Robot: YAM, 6 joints.
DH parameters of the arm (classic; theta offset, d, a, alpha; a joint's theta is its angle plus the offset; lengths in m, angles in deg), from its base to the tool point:
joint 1: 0 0.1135 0.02 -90
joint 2: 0 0 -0.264 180
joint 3: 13.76 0 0.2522 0
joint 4: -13.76 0 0.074 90
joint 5: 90 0 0 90
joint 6: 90 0.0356 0 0
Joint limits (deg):
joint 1: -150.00..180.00
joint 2: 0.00..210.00
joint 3: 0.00..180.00
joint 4: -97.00..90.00
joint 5: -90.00..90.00
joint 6: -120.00..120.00
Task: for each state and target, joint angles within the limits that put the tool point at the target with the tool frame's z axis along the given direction. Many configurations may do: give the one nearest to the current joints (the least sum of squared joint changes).
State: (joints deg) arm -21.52 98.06 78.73 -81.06 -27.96 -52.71
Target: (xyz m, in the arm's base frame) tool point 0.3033 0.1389 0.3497 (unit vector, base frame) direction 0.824 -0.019 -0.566
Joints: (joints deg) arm 27.00 85.63 80.68 -33.01 23.02 -52.71
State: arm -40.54 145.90 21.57 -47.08 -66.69 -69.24
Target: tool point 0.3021 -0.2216 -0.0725 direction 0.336 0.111 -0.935
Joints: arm -37.86 146.52 69.13 -0.71 -17.09 -69.24
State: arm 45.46 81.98 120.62 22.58 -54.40 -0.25
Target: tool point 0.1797 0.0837 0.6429 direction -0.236 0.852 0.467
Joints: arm 15.84 88.47 118.60 59.19 -62.15 -0.25
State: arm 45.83 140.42 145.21 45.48 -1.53 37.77
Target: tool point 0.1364 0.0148 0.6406 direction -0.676 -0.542 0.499
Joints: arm 12.00 120.38 179.86 87.70 22.94 37.77
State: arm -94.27 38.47 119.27 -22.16 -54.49 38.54
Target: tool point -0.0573 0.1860 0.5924 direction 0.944 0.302 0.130
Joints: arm -62.58 48.42 148.16 -61.78 -77.79 38.54
